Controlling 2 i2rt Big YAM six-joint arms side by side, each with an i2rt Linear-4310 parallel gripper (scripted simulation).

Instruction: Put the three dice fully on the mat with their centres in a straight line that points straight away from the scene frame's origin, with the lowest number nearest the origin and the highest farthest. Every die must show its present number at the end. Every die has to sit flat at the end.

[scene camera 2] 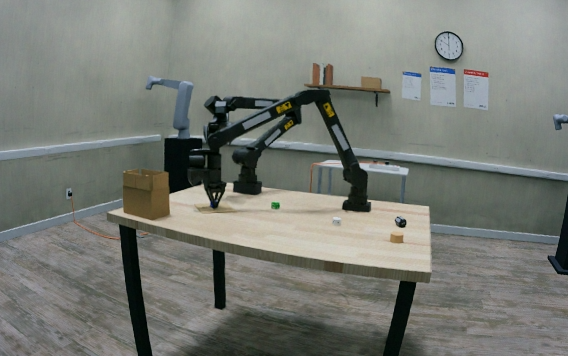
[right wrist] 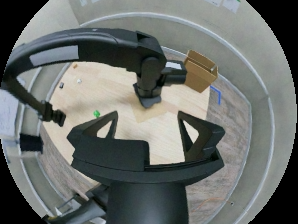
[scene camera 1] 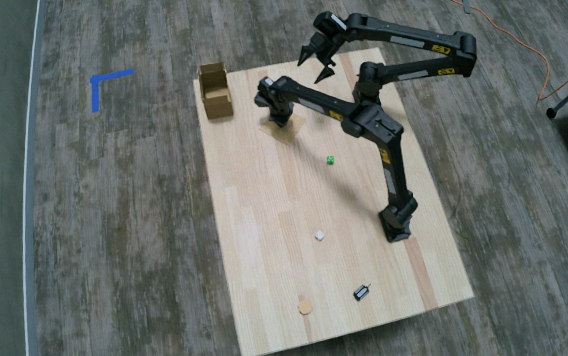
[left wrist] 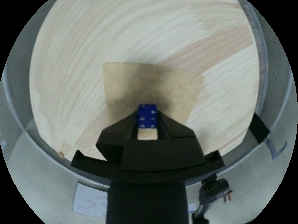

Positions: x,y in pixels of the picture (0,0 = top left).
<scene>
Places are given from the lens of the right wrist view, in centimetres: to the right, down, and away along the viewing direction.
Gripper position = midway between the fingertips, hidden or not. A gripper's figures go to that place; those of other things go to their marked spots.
my right gripper (right wrist: pixel 147 113): 0, 0, 13
cardboard box (right wrist: pixel 199 77): 24, -16, 32
</scene>
